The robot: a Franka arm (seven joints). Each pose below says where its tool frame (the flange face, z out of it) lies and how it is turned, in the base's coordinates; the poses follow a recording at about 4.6 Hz.
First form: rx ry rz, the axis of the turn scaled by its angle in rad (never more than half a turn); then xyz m.
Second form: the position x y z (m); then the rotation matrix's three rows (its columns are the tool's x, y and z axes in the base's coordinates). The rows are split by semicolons. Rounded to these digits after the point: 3 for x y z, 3 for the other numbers.
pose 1, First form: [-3.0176, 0.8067, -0.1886, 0.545, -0.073, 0.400]
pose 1, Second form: 0.545, -0.073, 0.400; 0.860, -0.496, 0.119; -0.498, -0.867, -0.019; 0.113, -0.043, -0.993
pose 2, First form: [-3.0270, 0.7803, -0.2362, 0.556, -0.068, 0.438]
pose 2, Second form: 0.556, -0.068, 0.438; 0.865, -0.480, 0.147; -0.481, -0.876, -0.031; 0.144, -0.044, -0.989
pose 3, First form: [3.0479, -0.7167, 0.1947, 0.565, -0.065, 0.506]
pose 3, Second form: 0.565, -0.065, 0.506; 0.888, -0.444, 0.120; -0.444, -0.896, -0.033; 0.122, -0.024, -0.992
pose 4, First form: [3.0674, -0.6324, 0.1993, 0.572, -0.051, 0.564]
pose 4, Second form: 0.572, -0.051, 0.564; 0.911, -0.394, 0.123; -0.394, -0.919, -0.029; 0.125, -0.022, -0.992
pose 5, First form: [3.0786, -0.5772, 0.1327, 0.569, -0.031, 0.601]
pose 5, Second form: 0.569, -0.031, 0.601; 0.929, -0.362, 0.082; -0.361, -0.932, -0.022; 0.084, -0.009, -0.996
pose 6, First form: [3.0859, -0.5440, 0.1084, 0.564, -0.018, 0.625]
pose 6, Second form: 0.564, -0.018, 0.625; 0.937, -0.342, 0.067; -0.341, -0.940, -0.018; 0.069, -0.006, -0.998
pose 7, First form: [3.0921, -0.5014, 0.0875, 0.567, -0.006, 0.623]
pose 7, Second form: 0.567, -0.006, 0.623; 0.947, -0.316, 0.054; -0.316, -0.949, -0.017; 0.056, -0.001, -0.998
